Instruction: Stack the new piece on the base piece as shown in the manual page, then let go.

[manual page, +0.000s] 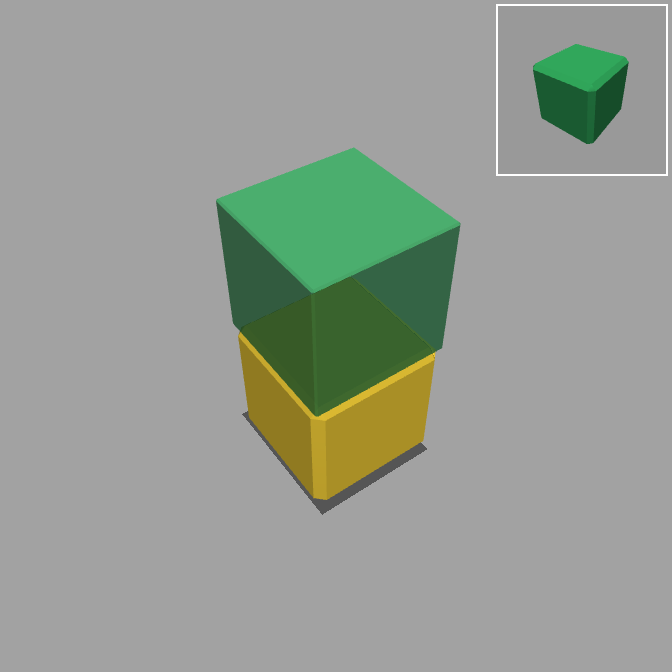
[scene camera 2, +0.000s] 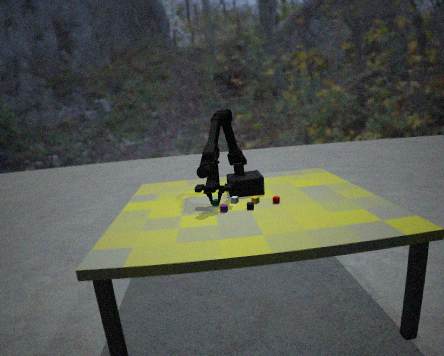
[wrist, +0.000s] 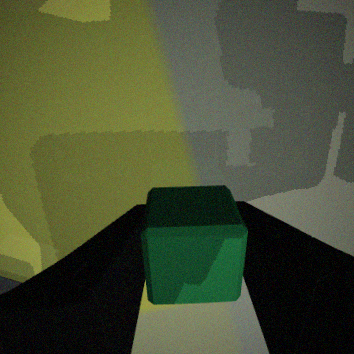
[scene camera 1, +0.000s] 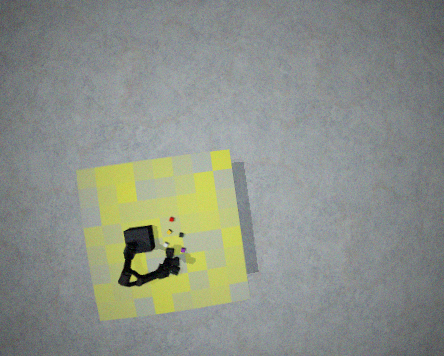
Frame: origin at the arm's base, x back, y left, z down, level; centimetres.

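Seen in the pictures: gripper, fingertip midpoint: (scene camera 2: 215, 204) (wrist: 189, 214) (scene camera 1: 171, 255); arm's base, origin of the base link: (scene camera 2: 239, 174) (scene camera 1: 133, 245).
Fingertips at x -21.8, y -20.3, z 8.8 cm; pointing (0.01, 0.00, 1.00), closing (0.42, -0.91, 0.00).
Observation:
Offsets run from my fingertips to a thing's top centre. Level surfaces: height alone.
A green cube {dx +0.6, dy +0.3, dz -2.2 cm} (scene camera 2: 215, 202) (wrist: 195, 260) is between the two black fingers of my gripper (scene camera 2: 215, 199) (wrist: 189, 214), which is shut on it. The fingers touch its left and right sides in the wrist view. The cube is upright and at or very near the table top; it is hidden under the arm in scene camera 1. A purple cube {dx -10.8, dy +1.5, dz -2.2 cm} (scene camera 1: 183, 250) (scene camera 2: 223, 208) is close beside the gripper. A white cube {dx +0.8, dy +10.4, dz -2.2 cm} (scene camera 1: 166, 244) (scene camera 2: 235, 200) is also near. The frames do not show which cube is the base piece.
A black cube {dx -13.5, dy +13.7, dz -2.2 cm} (scene camera 1: 181, 234) (scene camera 2: 250, 205), a yellow cube {dx -5.2, dy +19.3, dz -2.2 cm} (scene camera 1: 169, 231) (scene camera 2: 255, 200) and a red cube {dx -10.5, dy +28.3, dz -2.2 cm} (scene camera 1: 172, 219) (scene camera 2: 276, 200) lie farther from the gripper. The arm's black base block (scene camera 1: 140, 239) (scene camera 2: 246, 183) stands on the yellow and grey checkered table {dz +0.8 cm} (scene camera 1: 200, 190) (scene camera 2: 300, 235).

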